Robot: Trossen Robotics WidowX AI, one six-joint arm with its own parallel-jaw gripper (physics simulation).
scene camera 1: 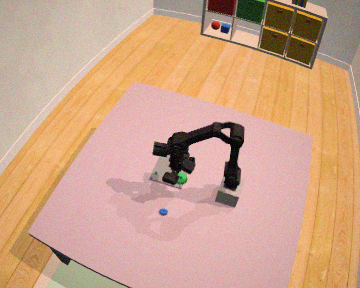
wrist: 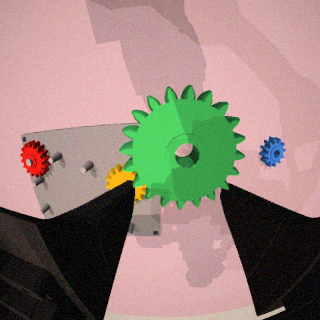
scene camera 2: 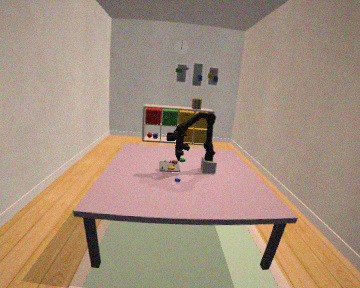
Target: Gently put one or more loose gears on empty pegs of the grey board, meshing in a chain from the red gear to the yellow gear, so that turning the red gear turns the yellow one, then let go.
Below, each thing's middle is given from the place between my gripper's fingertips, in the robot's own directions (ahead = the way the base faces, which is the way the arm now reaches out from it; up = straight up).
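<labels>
You'd find my gripper 20 mm past the green gear [wrist: 184,120]. There's a red gear [wrist: 32,149] too, 100 mm below my hand, 190 mm to the right of it and 30 mm ahead of it, and the grey board [wrist: 65,187] is 110 mm below my hand, 110 mm to the right and 70 mm ahead.
</labels>
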